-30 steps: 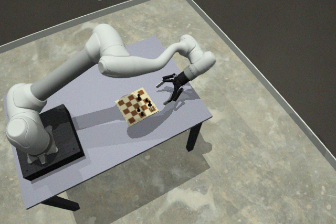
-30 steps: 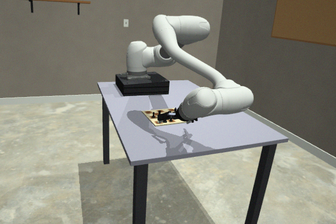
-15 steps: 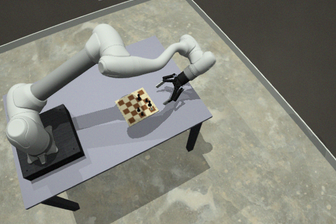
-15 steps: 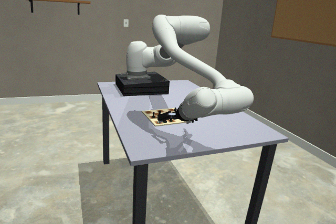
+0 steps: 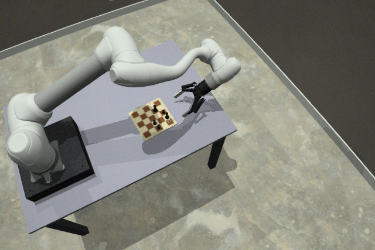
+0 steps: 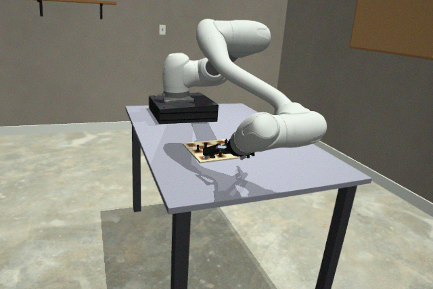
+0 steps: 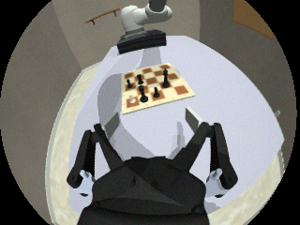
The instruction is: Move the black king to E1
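My gripper is now 140 mm past the black king, 60 mm to the right of it and 10 mm above it. The rest, counted from my hand: chessboard (170 mm behind, 50 mm below, 20 mm to the left); white piece (90 mm behind, 50 mm to the right, 30 mm below).
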